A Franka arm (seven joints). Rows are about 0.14 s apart.
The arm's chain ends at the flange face. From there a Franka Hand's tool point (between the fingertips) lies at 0.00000 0.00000 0.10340 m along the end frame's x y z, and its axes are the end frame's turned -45 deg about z.
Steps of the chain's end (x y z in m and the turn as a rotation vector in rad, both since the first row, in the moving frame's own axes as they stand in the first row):
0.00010 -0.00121 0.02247 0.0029 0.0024 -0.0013
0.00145 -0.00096 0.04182 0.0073 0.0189 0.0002
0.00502 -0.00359 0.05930 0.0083 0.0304 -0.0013
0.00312 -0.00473 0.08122 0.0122 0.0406 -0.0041
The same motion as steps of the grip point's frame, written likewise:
0.00131 -0.00082 0.02247 0.0004 0.0037 -0.0013
0.00362 0.00119 0.04180 -0.0082 0.0185 0.0002
0.00892 0.00262 0.05925 -0.0156 0.0274 -0.0013
0.00941 0.00093 0.08113 -0.0201 0.0373 -0.0041

